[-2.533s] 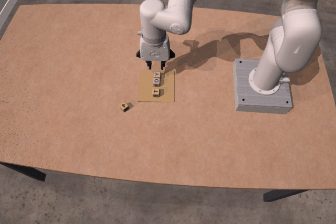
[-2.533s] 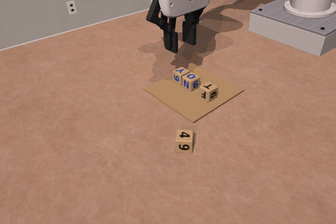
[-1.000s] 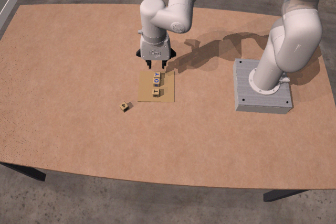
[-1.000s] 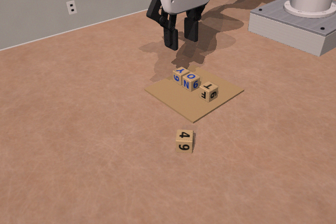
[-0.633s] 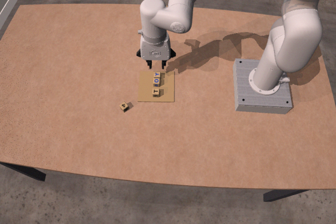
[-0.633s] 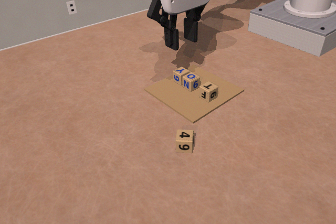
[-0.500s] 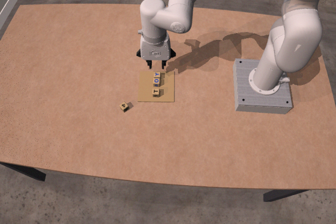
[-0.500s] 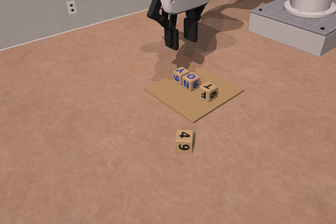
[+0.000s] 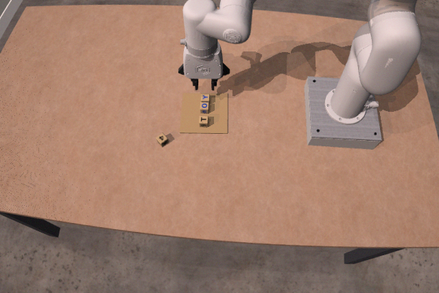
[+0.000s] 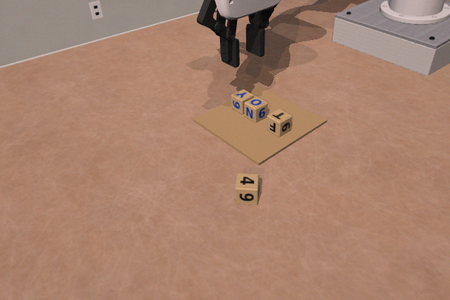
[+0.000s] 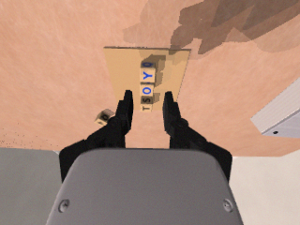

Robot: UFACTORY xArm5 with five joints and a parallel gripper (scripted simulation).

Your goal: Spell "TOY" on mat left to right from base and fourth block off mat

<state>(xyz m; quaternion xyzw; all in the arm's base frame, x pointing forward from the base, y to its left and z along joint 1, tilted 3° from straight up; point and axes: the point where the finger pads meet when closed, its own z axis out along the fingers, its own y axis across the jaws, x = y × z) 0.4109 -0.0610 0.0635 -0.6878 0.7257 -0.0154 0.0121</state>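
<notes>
Now: the O block 9 cm below my hand and 3 cm to the left of it. From my hand the other things lie so: tan mat: 11 cm below, 4 cm to the left, 1 cm ahead; T block: 9 cm below, 8 cm to the left, 1 cm ahead.
</notes>
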